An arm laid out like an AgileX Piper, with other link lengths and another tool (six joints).
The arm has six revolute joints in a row. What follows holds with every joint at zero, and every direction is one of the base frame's.
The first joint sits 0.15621 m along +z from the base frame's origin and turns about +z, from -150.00 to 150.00 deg.
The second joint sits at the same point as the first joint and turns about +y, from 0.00 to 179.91 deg.
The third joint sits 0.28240 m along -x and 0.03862 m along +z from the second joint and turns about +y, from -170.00 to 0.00 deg.
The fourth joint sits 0.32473 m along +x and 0.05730 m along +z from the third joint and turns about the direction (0.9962, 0, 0.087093), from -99.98 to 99.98 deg.
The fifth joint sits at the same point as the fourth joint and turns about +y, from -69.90 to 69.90 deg.
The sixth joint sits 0.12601 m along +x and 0.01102 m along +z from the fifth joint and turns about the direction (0.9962, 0, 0.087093), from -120.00 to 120.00 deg.
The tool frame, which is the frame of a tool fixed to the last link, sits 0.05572 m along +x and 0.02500 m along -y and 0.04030 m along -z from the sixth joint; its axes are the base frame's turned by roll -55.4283, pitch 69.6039 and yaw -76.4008 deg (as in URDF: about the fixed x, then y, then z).
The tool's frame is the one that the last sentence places.
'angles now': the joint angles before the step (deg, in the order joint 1, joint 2, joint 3, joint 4, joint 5, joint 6). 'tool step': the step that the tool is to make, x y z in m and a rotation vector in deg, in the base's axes. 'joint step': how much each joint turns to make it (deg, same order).
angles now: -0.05 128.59 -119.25 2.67 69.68 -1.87
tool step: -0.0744 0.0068 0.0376 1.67 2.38 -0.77
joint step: 0.17 -16.97 19.32 1.47 -0.01 0.83
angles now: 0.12 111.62 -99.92 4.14 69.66 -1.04
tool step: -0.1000 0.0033 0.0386 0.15 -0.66 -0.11
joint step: 0.47 -21.79 21.03 0.00 0.07 0.61
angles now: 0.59 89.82 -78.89 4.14 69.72 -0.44
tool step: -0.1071 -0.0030 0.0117 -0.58 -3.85 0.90
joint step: 0.00 -24.27 20.70 -0.36 -0.21 -0.93
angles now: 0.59 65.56 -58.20 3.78 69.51 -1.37
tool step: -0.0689 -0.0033 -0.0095 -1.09 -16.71 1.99
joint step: -0.01 -27.38 19.21 -0.01 -8.38 -2.84
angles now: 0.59 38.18 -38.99 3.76 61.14 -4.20
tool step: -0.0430 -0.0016 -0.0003 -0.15 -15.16 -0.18
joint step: -0.02 -22.96 10.24 -0.29 -2.44 -0.07
